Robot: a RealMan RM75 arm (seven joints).
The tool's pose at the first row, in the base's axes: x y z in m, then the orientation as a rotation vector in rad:
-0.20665, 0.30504, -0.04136, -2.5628, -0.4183, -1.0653
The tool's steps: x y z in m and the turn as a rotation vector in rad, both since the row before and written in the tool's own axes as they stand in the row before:
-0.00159, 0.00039, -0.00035, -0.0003, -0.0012, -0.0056
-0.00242, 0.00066, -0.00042, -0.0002, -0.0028, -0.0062
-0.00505, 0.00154, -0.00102, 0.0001, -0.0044, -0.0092
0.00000, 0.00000, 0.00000, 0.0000, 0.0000, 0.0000
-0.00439, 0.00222, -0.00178, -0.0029, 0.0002, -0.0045
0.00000, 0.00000, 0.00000, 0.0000, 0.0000, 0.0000
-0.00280, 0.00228, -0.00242, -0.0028, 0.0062, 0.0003
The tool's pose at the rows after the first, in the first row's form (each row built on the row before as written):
-0.20779, 0.30432, -0.04235, -2.5641, -0.4259, -1.0659
-0.20943, 0.30320, -0.04394, -2.5664, -0.4347, -1.0647
-0.21286, 0.30063, -0.04719, -2.5695, -0.4481, -1.0623
-0.21286, 0.30063, -0.04719, -2.5695, -0.4481, -1.0623
-0.21602, 0.29720, -0.04955, -2.5721, -0.4528, -1.0655
-0.21602, 0.29720, -0.04955, -2.5721, -0.4528, -1.0655
-0.21848, 0.29370, -0.05033, -2.5705, -0.4497, -1.0745

